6 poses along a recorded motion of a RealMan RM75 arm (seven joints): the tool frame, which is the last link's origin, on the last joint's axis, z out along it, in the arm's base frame.
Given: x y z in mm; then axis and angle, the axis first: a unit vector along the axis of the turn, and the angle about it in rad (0 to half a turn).
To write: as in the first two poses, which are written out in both.
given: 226, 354, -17, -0.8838, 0.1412, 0.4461, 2.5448
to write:
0.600, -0.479, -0.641, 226
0.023, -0.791, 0.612, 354
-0.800, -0.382, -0.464, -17
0, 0, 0, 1

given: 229, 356, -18, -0.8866, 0.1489, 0.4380, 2.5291
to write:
0.611, -0.492, -0.620, 229
0.012, -0.778, 0.628, 356
-0.792, -0.391, -0.469, -18
0, 0, 0, 1

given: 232, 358, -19, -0.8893, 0.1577, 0.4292, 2.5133
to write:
0.622, -0.506, -0.598, 232
-0.001, -0.764, 0.645, 358
-0.783, -0.400, -0.476, -19
0, 0, 0, 1

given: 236, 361, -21, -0.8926, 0.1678, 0.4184, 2.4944
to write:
0.635, -0.522, -0.570, 236
-0.017, -0.747, 0.664, 361
-0.773, -0.412, -0.483, -21
0, 0, 0, 1

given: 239, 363, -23, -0.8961, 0.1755, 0.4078, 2.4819
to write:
0.647, -0.531, -0.547, 239
-0.032, -0.735, 0.677, 363
-0.762, -0.421, -0.493, -23
0, 0, 0, 1

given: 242, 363, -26, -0.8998, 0.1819, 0.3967, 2.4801
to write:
0.659, -0.536, -0.527, 242
-0.049, -0.730, 0.682, 363
-0.750, -0.424, -0.508, -26
0, 0, 0, 1

